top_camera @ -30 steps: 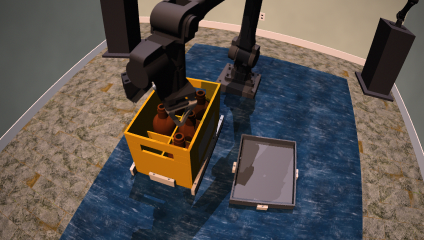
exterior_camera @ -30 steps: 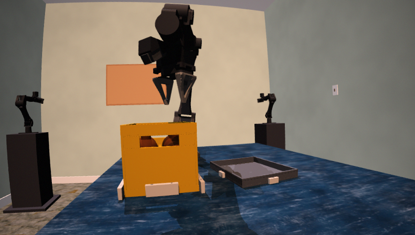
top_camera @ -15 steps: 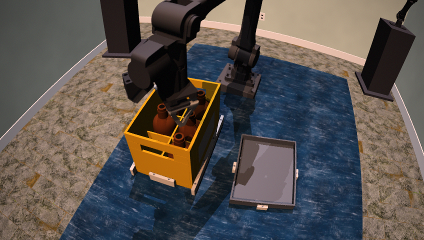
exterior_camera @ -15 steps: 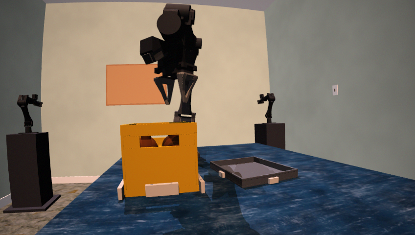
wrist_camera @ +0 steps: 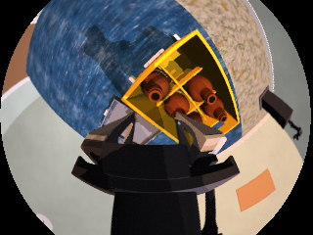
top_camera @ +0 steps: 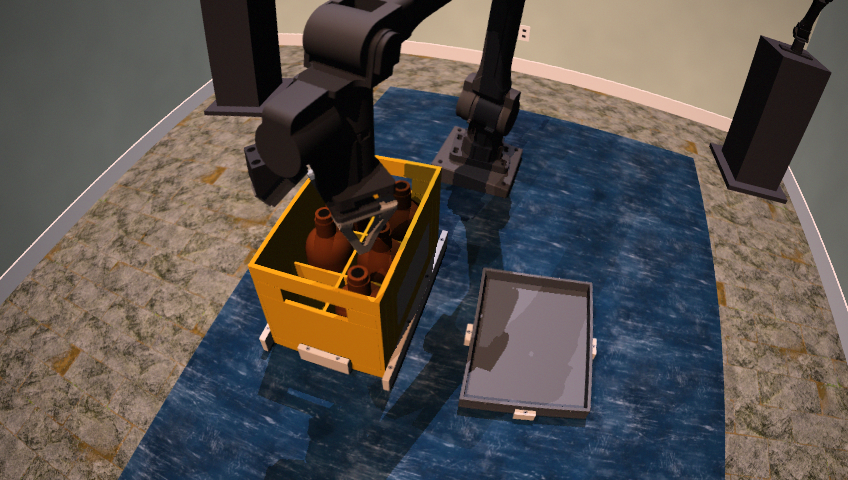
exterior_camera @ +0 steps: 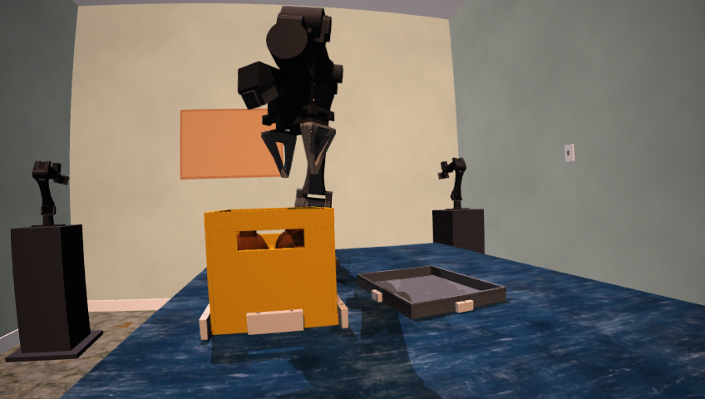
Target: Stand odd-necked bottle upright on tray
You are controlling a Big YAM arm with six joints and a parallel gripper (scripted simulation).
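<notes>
The orange crate lies 15 cm below my hand, 9 cm behind it and 4 cm to the right of it. The rest, counted from my hand: dark grey tray: 24 cm to the left, 22 cm below, 5 cm behind.
</notes>
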